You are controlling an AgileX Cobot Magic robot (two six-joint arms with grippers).
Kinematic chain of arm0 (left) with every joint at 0, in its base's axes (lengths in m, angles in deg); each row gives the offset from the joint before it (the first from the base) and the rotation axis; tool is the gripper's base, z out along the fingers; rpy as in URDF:
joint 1: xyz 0 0 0.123 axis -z
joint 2: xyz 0 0 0 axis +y
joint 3: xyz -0.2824 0 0.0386 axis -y
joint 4: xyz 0.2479 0 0.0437 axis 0.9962 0 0.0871
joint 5: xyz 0 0 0 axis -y
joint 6: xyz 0.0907 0 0.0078 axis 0.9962 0 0.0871
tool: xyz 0 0 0 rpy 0 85 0
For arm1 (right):
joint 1: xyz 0 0 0.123 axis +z
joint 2: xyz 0 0 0 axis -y
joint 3: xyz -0.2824 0 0.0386 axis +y
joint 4: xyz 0.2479 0 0.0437 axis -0.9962 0 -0.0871
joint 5: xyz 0 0 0 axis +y
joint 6: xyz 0.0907 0 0.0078 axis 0.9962 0 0.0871
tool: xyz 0 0 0 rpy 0 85 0
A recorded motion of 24 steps. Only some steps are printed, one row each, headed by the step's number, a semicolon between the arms.
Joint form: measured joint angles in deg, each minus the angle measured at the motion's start. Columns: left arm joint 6, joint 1, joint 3, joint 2, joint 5, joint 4; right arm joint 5, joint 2, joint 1, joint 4, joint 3, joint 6.
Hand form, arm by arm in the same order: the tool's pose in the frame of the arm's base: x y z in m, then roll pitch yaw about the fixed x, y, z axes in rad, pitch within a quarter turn. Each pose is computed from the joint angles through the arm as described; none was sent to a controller.
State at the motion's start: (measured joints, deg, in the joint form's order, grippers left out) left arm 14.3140 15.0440 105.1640 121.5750 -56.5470 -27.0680; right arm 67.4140 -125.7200 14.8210 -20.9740 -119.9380 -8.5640
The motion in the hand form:
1: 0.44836 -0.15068 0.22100 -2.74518 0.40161 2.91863; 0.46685 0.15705 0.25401 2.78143 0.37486 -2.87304
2: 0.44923 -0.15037 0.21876 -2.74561 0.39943 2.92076; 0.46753 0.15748 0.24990 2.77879 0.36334 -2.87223
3: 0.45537 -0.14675 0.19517 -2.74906 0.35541 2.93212; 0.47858 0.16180 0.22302 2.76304 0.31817 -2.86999
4: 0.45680 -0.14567 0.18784 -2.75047 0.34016 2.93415; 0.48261 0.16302 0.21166 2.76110 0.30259 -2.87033
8: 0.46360 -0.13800 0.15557 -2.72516 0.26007 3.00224; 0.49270 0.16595 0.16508 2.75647 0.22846 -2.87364
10: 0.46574 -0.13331 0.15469 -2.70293 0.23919 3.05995; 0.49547 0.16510 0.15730 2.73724 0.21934 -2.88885
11: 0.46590 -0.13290 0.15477 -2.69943 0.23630 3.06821; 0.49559 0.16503 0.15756 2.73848 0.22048 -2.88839
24: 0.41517 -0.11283 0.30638 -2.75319 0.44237 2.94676; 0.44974 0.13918 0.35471 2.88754 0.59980 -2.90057
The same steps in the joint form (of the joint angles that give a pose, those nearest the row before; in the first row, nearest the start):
1: 0.00 -0.62 0.00 2.23 0.70 0.08; 1.76 -3.84 0.00 -1.40 -3.54 -0.33
2: 0.00 -0.67 0.00 2.51 0.87 0.08; 1.97 -4.32 0.00 -1.54 -3.54 -0.35
3: 0.00 -1.25 0.00 5.37 1.25 0.14; 2.93 -9.13 0.00 -2.38 -6.61 -0.46
4: 0.00 -1.41 0.00 6.25 1.25 0.19; 2.98 -10.96 0.00 -2.47 -7.58 -0.46
8: -2.05 -2.63 0.11 10.24 1.41 -0.93; 2.99 -17.30 0.00 -2.66 -9.72 -0.35
10: -4.38 -3.34 0.31 10.50 1.31 -1.69; 2.84 -18.57 -0.33 -3.73 -10.36 -0.26
11: -4.73 -3.40 0.31 10.50 1.31 -1.82; 2.84 -18.56 -0.33 -3.66 -10.42 -0.26
24: -2.53 -4.49 -0.30 -9.52 -8.38 2.06; 3.90 3.26 -0.34 5.99 -12.73 4.23

